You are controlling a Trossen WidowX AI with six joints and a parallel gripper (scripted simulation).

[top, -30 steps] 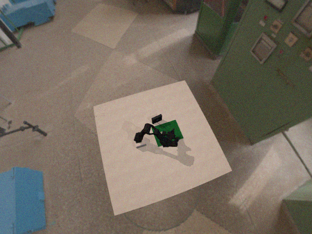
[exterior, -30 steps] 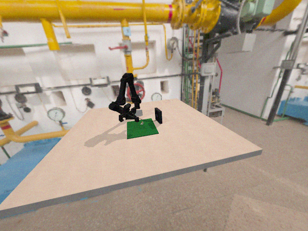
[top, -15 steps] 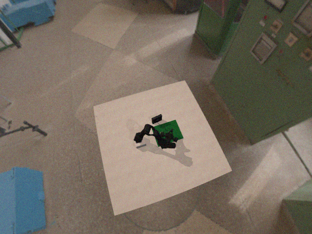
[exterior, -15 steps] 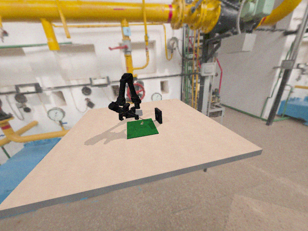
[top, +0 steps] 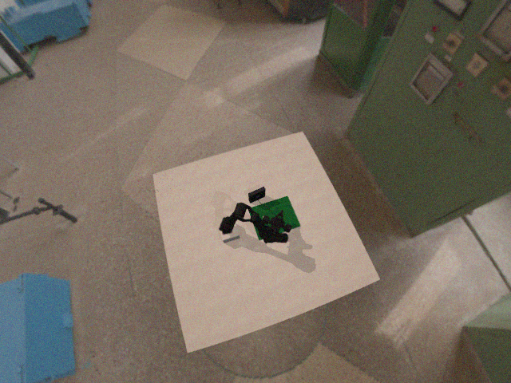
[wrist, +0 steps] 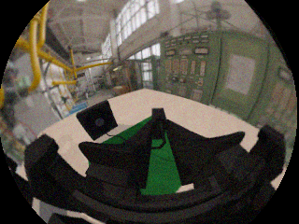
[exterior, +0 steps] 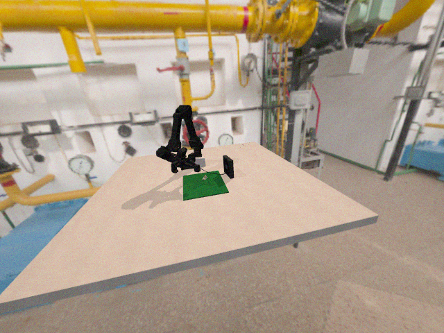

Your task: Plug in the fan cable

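The green board is 140 mm below my gripper tip, 30 mm to the left of it and 30 mm behind it. The rest, counted from my gripper tip: dark plug 10 mm to the left, 10 mm below; black fan 190 mm to the left, 120 mm behind, 70 mm below.
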